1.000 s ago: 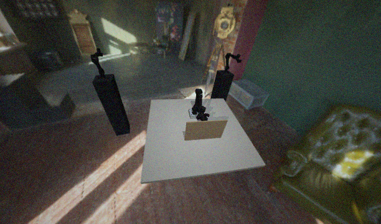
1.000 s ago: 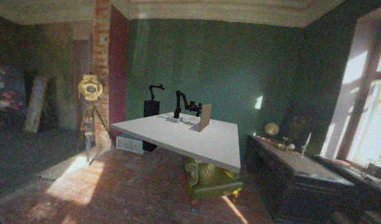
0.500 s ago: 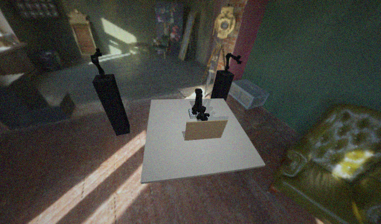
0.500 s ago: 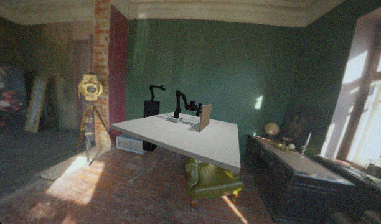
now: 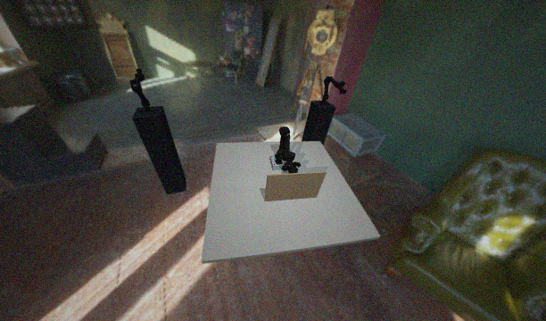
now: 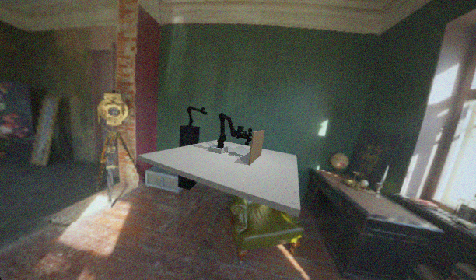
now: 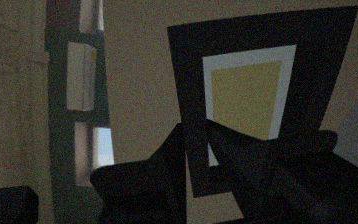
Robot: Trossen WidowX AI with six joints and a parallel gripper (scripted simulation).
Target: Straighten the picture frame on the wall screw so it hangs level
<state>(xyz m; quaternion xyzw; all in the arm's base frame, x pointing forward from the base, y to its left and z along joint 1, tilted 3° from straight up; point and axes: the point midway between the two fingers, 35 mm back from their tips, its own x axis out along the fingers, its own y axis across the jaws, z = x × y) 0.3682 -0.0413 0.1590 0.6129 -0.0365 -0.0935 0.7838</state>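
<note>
My gripper tip is now 50 mm above the picture frame and 10 mm to the left of it. Also, from my gripper tip: tan wall panel: 70 mm below, 20 mm ahead.
</note>
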